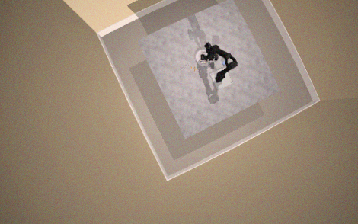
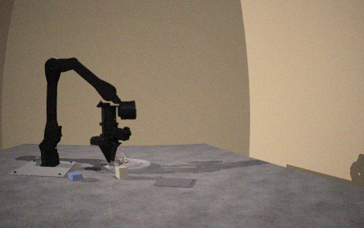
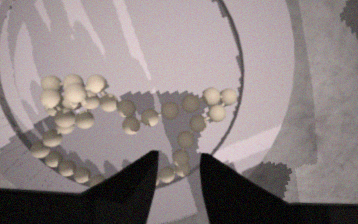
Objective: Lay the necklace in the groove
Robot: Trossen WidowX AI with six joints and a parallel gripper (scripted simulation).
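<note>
Right now my gripper tip is 50 mm short of the round bead board, 20 mm to the right of it and 10 mm above it. Also, from my gripper tip: flat grey plate 210 mm to the right, 200 mm ahead, 20 mm below; then cream cube 150 mm to the right, 50 mm ahead; then blue block 180 mm to the right, 100 mm behind, 10 mm below.
</note>
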